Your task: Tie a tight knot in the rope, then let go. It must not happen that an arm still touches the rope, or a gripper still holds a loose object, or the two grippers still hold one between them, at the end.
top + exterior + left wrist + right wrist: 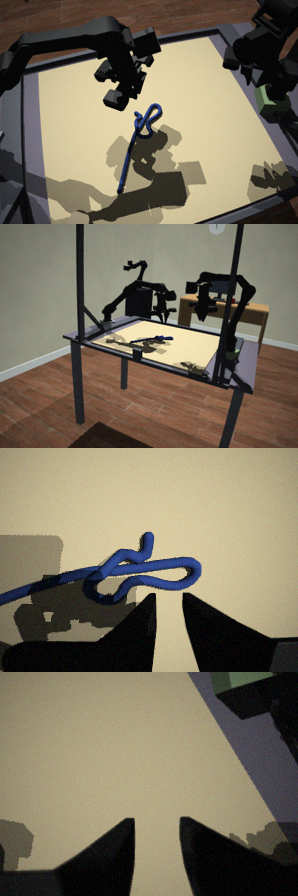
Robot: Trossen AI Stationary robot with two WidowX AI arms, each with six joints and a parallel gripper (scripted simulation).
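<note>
My left hand is 140 mm above the tan mat, 40 mm to the left of it and 40 mm past it.
</note>
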